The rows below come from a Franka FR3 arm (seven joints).
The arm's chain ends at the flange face. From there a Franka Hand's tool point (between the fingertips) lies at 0.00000 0.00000 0.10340 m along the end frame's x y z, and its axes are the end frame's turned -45 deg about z.
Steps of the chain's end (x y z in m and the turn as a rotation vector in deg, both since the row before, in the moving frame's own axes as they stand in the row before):
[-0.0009, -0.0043, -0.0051, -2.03, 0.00, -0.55]
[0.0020, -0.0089, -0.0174, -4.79, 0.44, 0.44]
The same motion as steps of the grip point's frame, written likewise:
[-0.0002, -0.0011, -0.0052, -1.44, -1.44, -0.55]
[0.0021, 0.0018, -0.0178, -3.70, -3.08, 0.44]

